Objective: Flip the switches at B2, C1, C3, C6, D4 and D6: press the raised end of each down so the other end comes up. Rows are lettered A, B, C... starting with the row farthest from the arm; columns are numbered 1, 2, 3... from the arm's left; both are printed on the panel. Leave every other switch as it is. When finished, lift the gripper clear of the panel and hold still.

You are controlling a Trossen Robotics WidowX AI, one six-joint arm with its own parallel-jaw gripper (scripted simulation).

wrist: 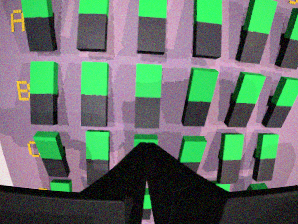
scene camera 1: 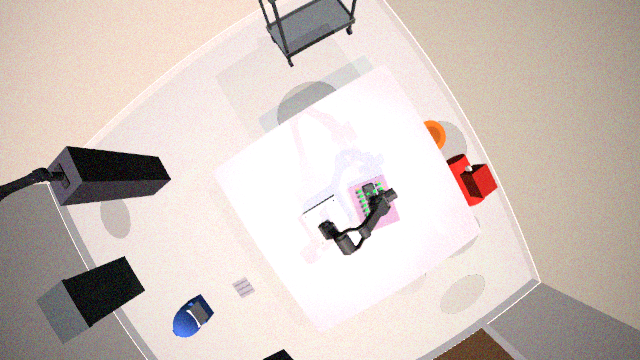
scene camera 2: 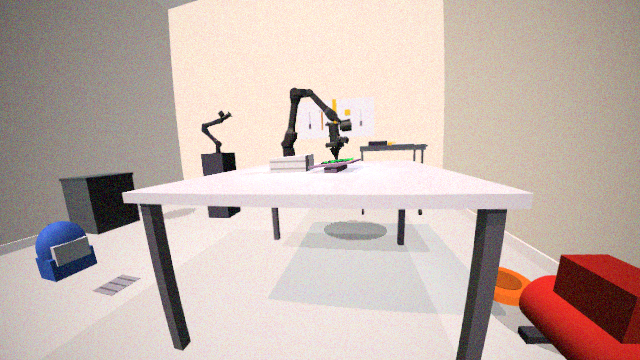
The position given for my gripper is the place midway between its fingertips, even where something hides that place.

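Looking through the wrist camera, I find my gripper (wrist: 146, 149). The same view shows me a switch (wrist: 94, 81), and also a switch (wrist: 51, 151).
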